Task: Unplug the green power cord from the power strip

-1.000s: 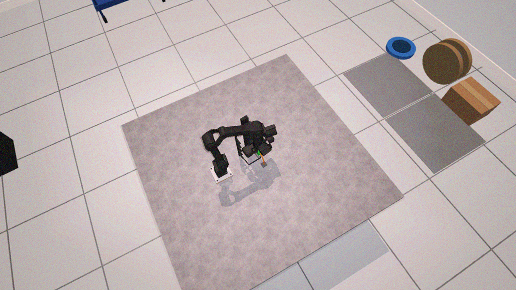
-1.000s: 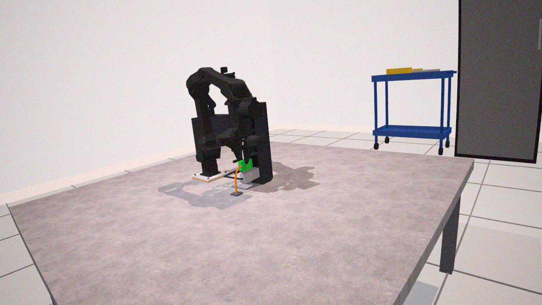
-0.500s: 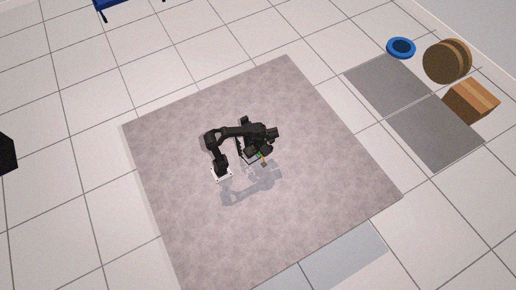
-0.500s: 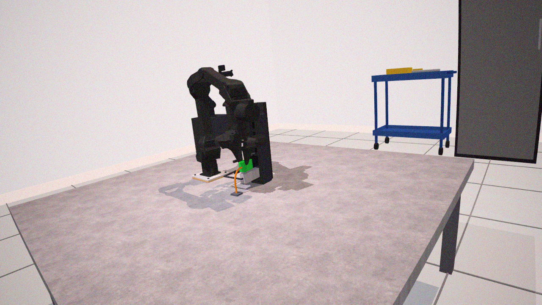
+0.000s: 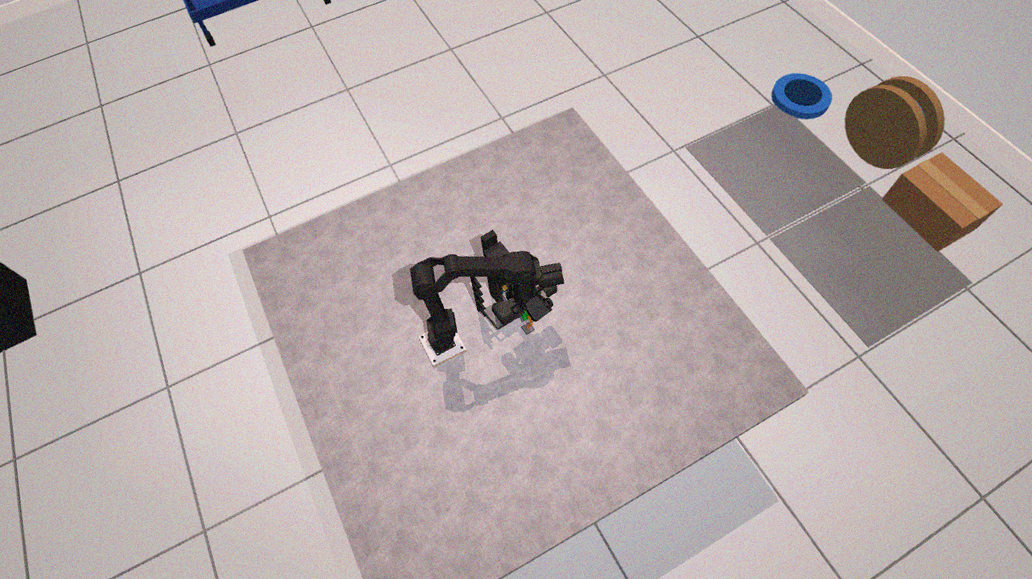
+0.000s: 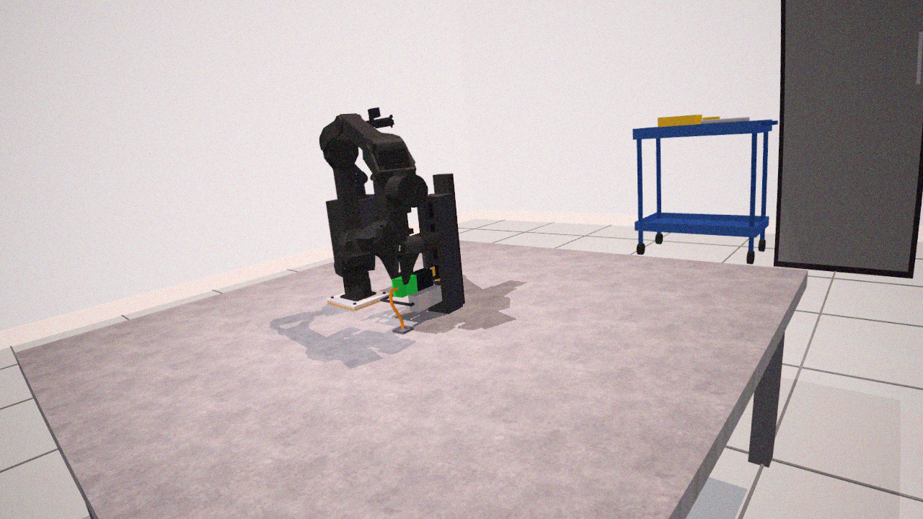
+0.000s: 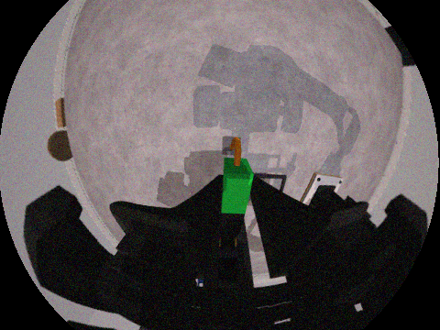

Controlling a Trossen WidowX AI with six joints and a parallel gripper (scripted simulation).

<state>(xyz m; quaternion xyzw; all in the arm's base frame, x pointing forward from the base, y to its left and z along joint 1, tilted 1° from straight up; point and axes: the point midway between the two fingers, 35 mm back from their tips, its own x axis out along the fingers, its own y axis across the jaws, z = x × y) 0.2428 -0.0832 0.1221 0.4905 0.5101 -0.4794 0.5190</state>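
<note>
Now: gripper tip 3 cm to the right of the green plug.
</note>
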